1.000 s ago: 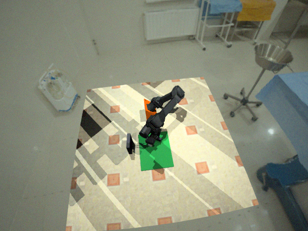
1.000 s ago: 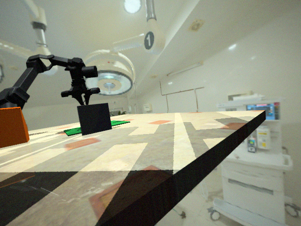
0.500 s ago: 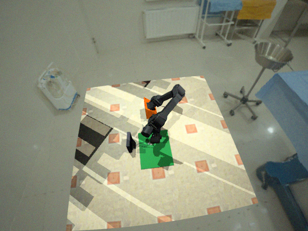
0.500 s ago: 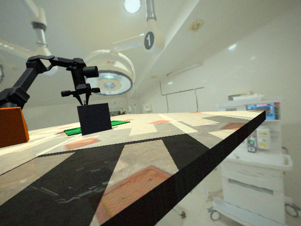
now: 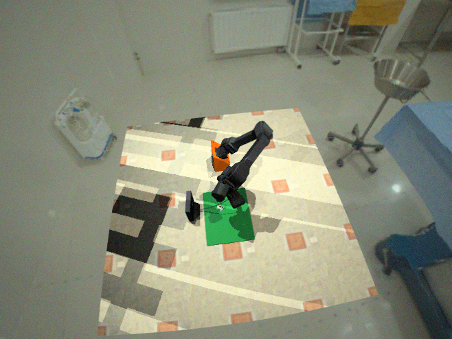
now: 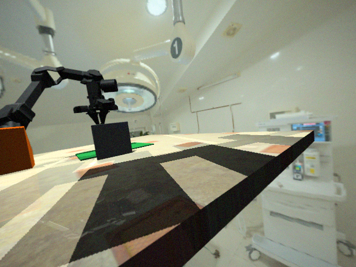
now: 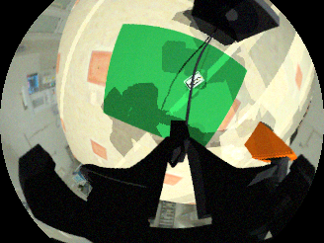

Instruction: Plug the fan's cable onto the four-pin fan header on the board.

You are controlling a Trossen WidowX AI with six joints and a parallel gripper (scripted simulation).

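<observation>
The green board is 130 mm below my gripper tip, 30 mm to the right of it and 30 mm ahead of it. The rest, counted from my gripper tip: white four-pin header (120 mm below, 70 mm to the right, 10 mm behind); then black fan (210 mm to the right, 60 mm below, 30 mm behind); then cable plug (10 mm to the left, 10 mm below).
</observation>
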